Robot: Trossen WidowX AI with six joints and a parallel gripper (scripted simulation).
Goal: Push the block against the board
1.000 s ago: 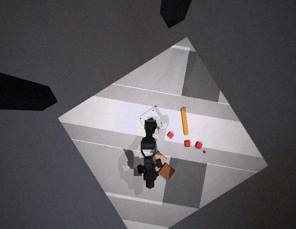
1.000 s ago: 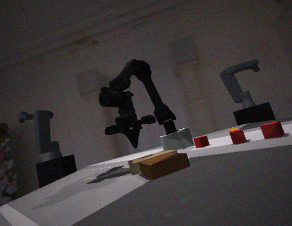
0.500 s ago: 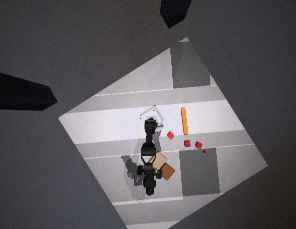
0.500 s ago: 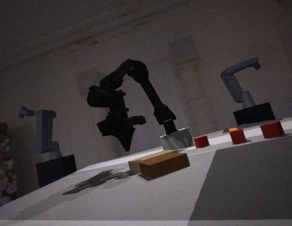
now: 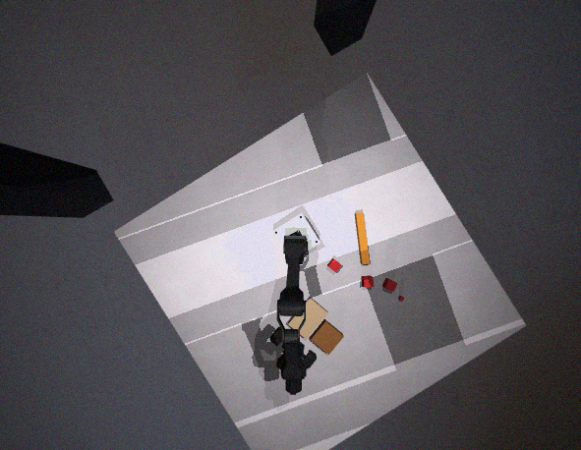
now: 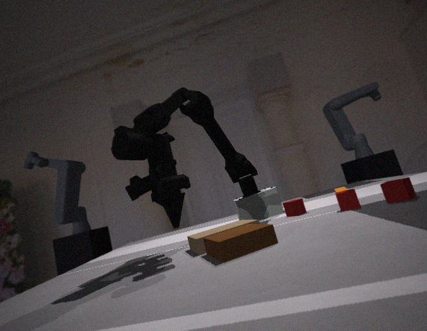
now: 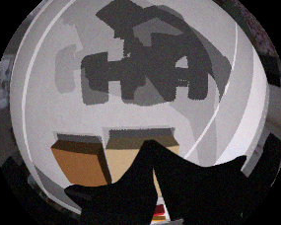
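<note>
The board is 90 mm to the left of my gripper tip, 40 mm below it and 30 mm behind it. From my gripper tip the other things lie so: long orange bar: 460 mm to the left, 210 mm behind, 40 mm below; tiny red piece: 480 mm to the left, 100 mm ahead, 50 mm below; brown square block: 120 mm to the left, 80 mm ahead, 40 mm below.
</note>
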